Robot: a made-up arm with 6 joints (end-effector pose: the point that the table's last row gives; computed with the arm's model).
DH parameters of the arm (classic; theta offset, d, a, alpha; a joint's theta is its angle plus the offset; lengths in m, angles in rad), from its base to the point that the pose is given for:
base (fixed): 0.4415 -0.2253 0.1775 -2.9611
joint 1: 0 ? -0.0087 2.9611
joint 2: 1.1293 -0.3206 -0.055 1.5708
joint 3: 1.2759 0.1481 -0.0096 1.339
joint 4: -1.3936 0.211 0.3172 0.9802
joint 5: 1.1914 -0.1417 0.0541 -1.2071
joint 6: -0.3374 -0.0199 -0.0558 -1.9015
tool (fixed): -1.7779 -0.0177 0 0
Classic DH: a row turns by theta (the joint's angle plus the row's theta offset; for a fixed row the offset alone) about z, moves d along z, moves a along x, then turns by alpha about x.
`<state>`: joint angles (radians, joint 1 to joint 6).
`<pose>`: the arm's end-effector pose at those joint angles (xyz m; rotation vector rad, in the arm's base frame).
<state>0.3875 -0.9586 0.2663 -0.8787 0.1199 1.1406</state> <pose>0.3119 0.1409 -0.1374 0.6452 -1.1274 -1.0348</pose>
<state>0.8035 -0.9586 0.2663 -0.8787 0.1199 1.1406</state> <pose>0.3312 0.0766 -0.1495 0.3557 -1.2424 -1.3716</pose>
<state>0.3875 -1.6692 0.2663 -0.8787 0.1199 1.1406</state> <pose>0.3886 0.0030 -0.1402 0.2003 -1.4272 -1.5930</pose>
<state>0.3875 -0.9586 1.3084 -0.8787 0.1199 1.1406</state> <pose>0.3640 0.1535 0.1518 1.4496 -1.8726 -0.8362</pose>
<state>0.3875 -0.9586 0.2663 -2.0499 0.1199 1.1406</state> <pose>0.2924 -0.2120 -0.3355 -0.2332 -1.4341 -0.1590</pose>
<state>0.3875 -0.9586 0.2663 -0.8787 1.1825 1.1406</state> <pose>0.3344 0.1231 -0.1062 1.0392 -1.6740 -1.8635</pose>
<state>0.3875 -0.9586 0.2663 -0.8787 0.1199 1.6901</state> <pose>0.3397 0.1560 -0.1382 1.2095 -1.2640 -0.8501</pose>
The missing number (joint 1, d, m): -0.6046
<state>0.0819 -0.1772 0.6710 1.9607 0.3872 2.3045</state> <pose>0.6786 -0.1412 0.2928 -0.6128 -1.1795 2.1989</pose>
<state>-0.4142 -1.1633 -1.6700 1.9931 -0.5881 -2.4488</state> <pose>0.7113 -0.2968 -0.0813 -1.1180 1.8321 0.6596</pose>
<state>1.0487 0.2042 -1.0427 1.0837 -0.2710 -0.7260</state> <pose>0.5121 0.0271 -0.0300 -0.8040 1.4211 -0.6113</pose>
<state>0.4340 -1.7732 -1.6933 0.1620 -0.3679 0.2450</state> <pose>0.2505 0.0099 -0.2048 -0.5576 1.6476 -1.7091</pose>
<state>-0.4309 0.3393 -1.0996 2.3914 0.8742 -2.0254</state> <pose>0.6451 0.2941 0.0067 -1.2150 2.4295 0.4785</pose>
